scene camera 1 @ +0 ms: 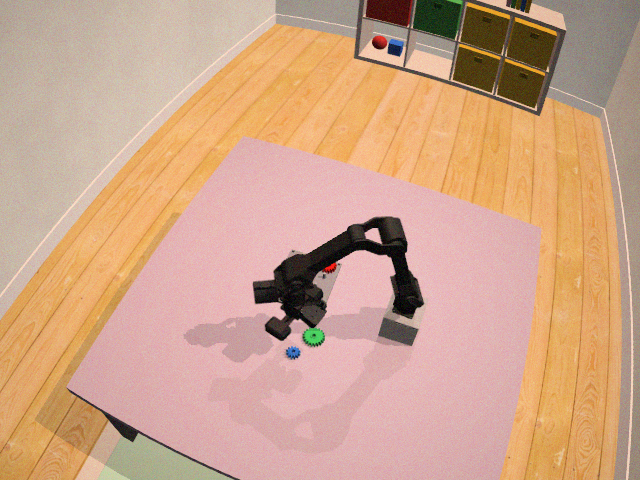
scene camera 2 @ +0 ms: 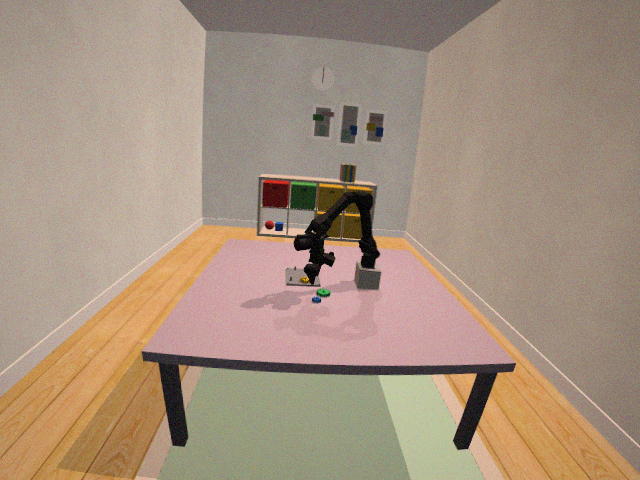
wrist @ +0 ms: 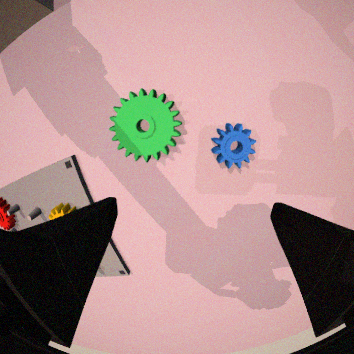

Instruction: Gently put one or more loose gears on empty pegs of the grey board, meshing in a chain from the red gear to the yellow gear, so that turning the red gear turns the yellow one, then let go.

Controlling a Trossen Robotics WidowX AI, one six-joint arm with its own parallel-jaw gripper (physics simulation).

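Places are measured from the arm's base along level axes (x right, y ahead, z up), in millimetres.
Where they show: gripper, fingertip midpoint: (scene camera 1: 294, 326) (scene camera 2: 314, 280) (wrist: 198, 208); arm's base, link origin: (scene camera 1: 405, 306) (scene camera 2: 367, 265).
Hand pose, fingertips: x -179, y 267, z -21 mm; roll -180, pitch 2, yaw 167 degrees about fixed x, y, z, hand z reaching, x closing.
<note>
Things, the pixels of their top centre, and the offset from my fingertips. Level surfaces: height alone.
- large green gear, top centre: (wrist: 142, 125) (scene camera 1: 313, 335) (scene camera 2: 323, 291) dz -67, dx +35, dy -47 mm
- smaller blue gear, top centre: (wrist: 236, 147) (scene camera 1: 293, 351) (scene camera 2: 316, 297) dz -67, dx -41, dy -15 mm
- grey board, top centre: (wrist: 35, 242) (scene camera 1: 306, 276) (scene camera 2: 303, 272) dz -54, dx +217, dy +58 mm
- red gear, top centre: (scene camera 1: 328, 263) dz -59, dx +295, dy +17 mm
- yellow gear, top centre: (wrist: 63, 229) (scene camera 2: 305, 278) dz -59, dx +153, dy +41 mm
- pink table, surface height: dz -85 mm
A large green gear (scene camera 1: 313, 336) (scene camera 2: 323, 292) (wrist: 156, 127) lies flat on the table. A smaller blue gear (scene camera 1: 293, 352) (scene camera 2: 316, 299) (wrist: 243, 145) lies flat close beside it. The grey board (scene camera 1: 329, 285) (scene camera 2: 295, 283) (wrist: 42, 187) carries the red gear (scene camera 1: 329, 268) (wrist: 5, 216) and the yellow gear (scene camera 2: 304, 280) (wrist: 61, 210), with bare pegs between them in the wrist view. The arm hides part of the board in both scene views. My gripper (wrist: 198, 208) is open and empty, above the table beside the board; both loose gears show beyond its fingertips in the wrist view.
The arm's grey base block (scene camera 1: 398, 329) (scene camera 2: 367, 277) stands on the pink table (scene camera 1: 454, 372) (scene camera 2: 413, 330), right of the board and gears in the scene views. A shelf unit (scene camera 1: 552, 77) (scene camera 2: 258, 206) stands on the floor far behind the table.
</note>
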